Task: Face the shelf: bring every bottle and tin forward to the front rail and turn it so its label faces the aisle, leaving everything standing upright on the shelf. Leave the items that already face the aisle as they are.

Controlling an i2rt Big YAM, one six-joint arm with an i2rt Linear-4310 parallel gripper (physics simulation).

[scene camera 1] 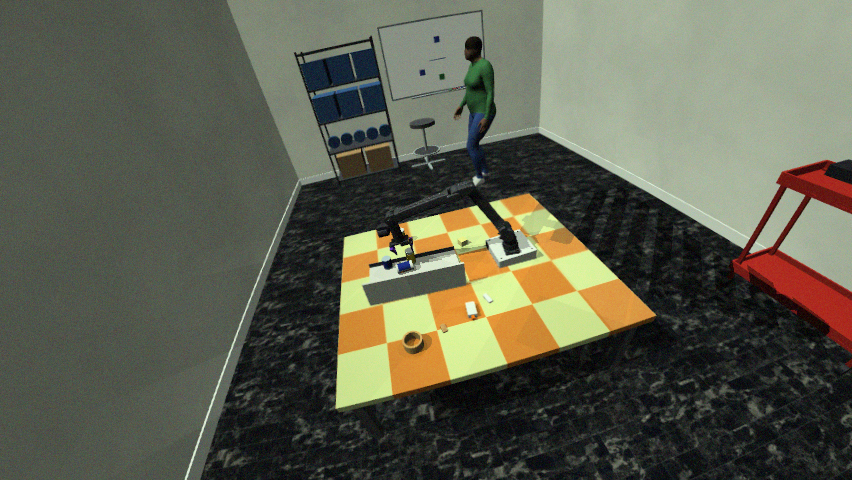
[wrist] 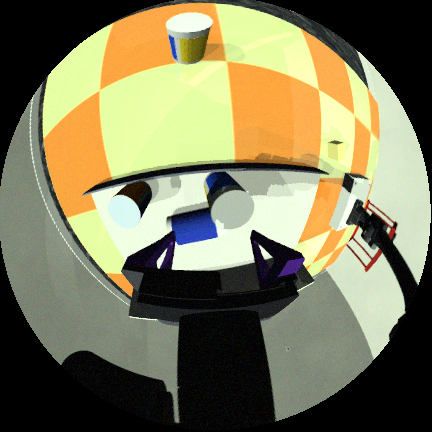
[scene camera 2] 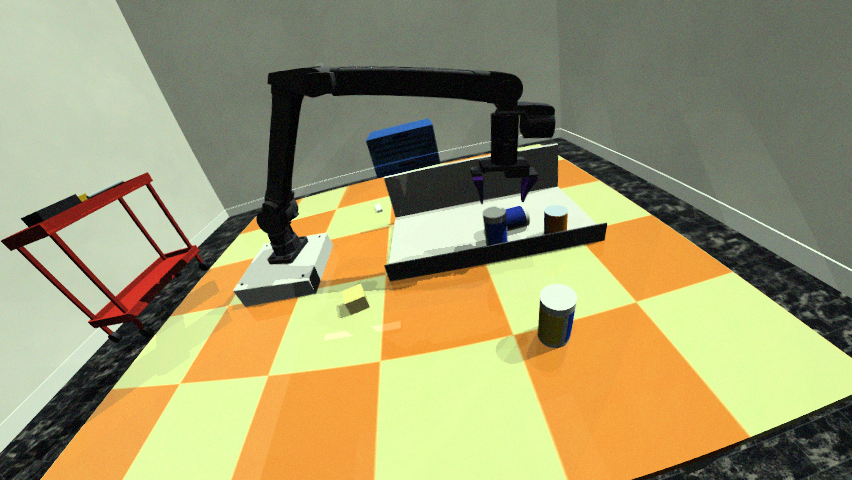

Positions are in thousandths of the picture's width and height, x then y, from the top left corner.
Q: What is my gripper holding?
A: Nothing.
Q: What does the blue tin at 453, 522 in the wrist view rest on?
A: A white shelf.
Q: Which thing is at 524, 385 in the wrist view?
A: A dark front rail.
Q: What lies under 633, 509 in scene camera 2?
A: A dark front rail.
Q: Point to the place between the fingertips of my gripper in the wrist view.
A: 492, 543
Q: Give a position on a grey back wall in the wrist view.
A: At 564, 642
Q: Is my gripper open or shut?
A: Open.
